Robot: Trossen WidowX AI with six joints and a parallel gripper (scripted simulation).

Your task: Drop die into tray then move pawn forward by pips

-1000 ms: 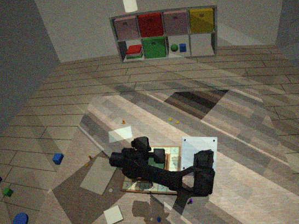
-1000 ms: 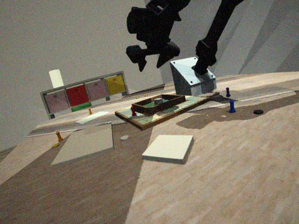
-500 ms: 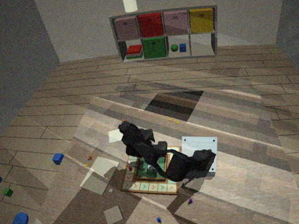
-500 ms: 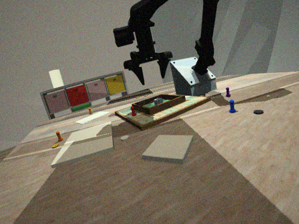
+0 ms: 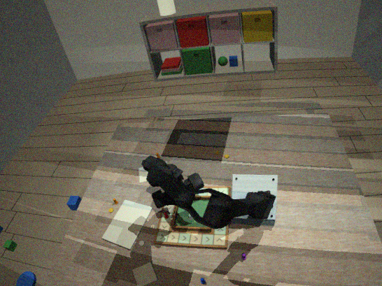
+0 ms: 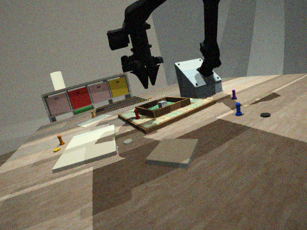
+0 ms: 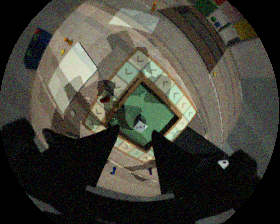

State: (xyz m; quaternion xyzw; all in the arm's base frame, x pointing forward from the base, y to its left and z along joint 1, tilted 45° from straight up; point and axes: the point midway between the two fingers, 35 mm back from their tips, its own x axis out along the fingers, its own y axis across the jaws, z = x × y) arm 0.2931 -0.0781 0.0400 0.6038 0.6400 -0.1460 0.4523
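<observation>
Now: gripper tip 8 cm short of the red pawn, 7 cm above it and 1 cm to the right of it. The rest, counted from my gripper tip: grey-white die (8 cm below, 3 cm behind, 2 cm to the left); then blue pawn (28 cm to the left, 9 cm below, 6 cm behind); then white disc (18 cm ahead, 12 cm to the left, 10 cm below).
</observation>
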